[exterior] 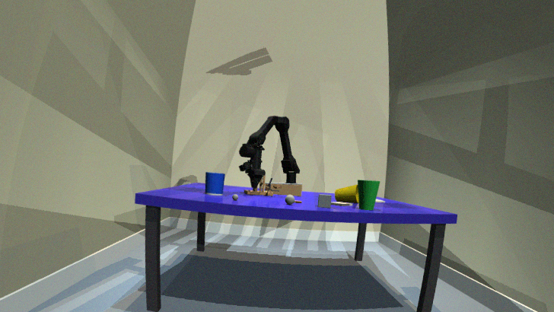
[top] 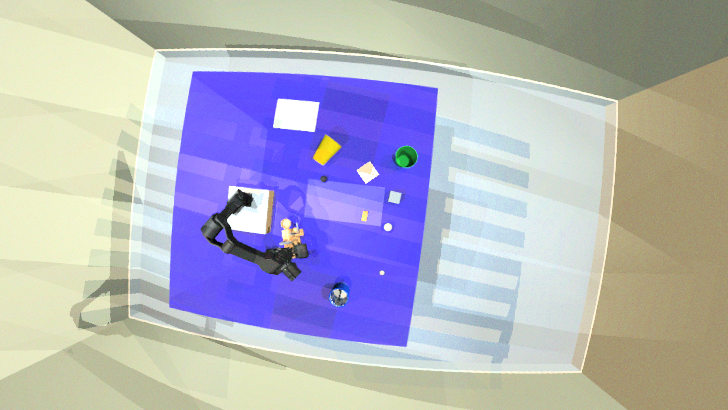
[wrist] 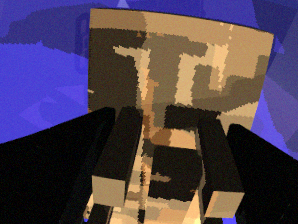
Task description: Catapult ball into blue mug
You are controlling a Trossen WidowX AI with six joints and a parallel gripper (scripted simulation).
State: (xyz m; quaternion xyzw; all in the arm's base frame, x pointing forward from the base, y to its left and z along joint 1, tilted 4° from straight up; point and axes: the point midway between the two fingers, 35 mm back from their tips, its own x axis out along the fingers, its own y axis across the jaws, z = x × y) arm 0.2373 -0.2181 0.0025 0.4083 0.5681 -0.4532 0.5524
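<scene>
My gripper tip is 50 mm below the catapult frame, 40 mm to the right of it and 10 mm past it. From my gripper tip the other things lie so: blue mug (240 mm ahead, 180 mm to the right); wooden catapult (60 mm to the left, 20 mm above, 10 mm behind); black ball (340 mm to the left, 120 mm ahead, 20 mm below).
</scene>
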